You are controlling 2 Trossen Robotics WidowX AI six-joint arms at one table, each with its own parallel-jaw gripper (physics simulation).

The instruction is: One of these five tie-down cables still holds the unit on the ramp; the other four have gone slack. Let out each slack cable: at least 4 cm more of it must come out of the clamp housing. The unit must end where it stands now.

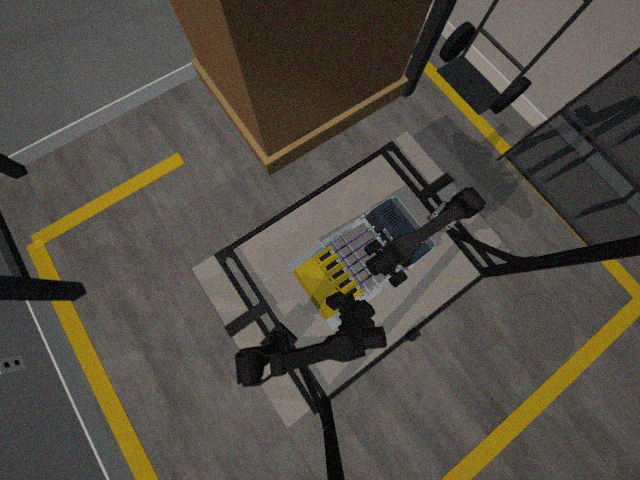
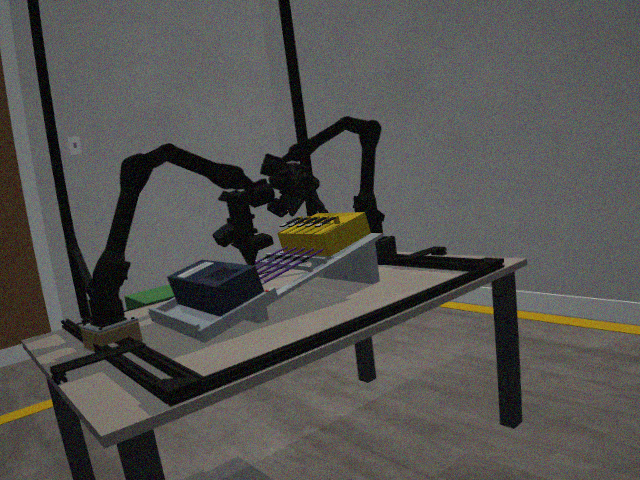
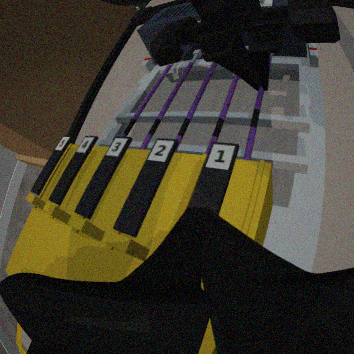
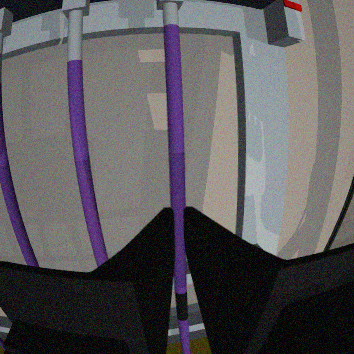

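Observation:
A yellow clamp housing (image 1: pixel 313 282) (image 2: pixel 339 234) (image 3: pixel 49 246) sits at the top of a grey ramp (image 2: pixel 358 264) (image 3: pixel 291 228) (image 4: pixel 267 105). It carries five black levers numbered 1 to 5. Five purple cables (image 1: pixel 353 240) (image 2: pixel 285 263) (image 3: pixel 197 98) run down to a dark blue unit (image 1: pixel 391 218) (image 2: pixel 215 283). My left gripper (image 1: pixel 339 301) (image 2: pixel 290 214) (image 3: pixel 195 216) is shut and empty, its tip over the rear end of lever 1 (image 3: pixel 215 182). My right gripper (image 1: pixel 374 261) (image 2: pixel 251 253) (image 3: pixel 262 88) (image 4: pixel 177 216) is shut on cable 1 (image 4: pixel 174 105), the outermost one.
A black frame (image 1: pixel 309 197) (image 2: pixel 347 329) runs around the table top (image 2: pixel 413 281). A tall brown crate (image 1: pixel 318 71) and a hand truck (image 1: pixel 480 71) stand on the floor beyond the table. A green block (image 2: pixel 149 296) lies behind the unit. A black pole (image 2: pixel 294 86) rises behind the arms.

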